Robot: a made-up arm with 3 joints. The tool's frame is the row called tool.
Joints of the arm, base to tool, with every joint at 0 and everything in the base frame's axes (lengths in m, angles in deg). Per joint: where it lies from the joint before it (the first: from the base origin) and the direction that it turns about. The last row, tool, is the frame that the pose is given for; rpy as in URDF.
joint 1: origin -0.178 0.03 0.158 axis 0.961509 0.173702 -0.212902
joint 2: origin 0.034 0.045 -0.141 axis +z
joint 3: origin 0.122 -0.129 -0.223 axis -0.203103 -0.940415 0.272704
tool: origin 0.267 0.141 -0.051 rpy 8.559 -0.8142 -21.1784
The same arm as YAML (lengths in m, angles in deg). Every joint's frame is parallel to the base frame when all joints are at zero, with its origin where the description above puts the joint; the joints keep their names.
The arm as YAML. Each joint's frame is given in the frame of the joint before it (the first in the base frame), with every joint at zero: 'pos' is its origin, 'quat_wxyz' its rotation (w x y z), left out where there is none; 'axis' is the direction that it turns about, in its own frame. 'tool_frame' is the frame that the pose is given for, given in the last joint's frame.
length_unit: m
angle_unit: deg
joints:
  - joint: joint 1
    pos: [-0.178, 0.03, 0.158]
    axis: [0.961509, 0.173702, -0.212902]
  - joint: joint 2
    pos: [0.034, 0.045, -0.141]
    axis: "+z"
  - joint: joint 3
    pos: [0.122, -0.129, -0.223]
    axis: [-0.203103, -0.940415, 0.272704]
tool_frame:
  pos: [0.267, 0.141, -0.051]
  quat_wxyz: [0.980302, 0.072047, -0.020677, -0.182728]

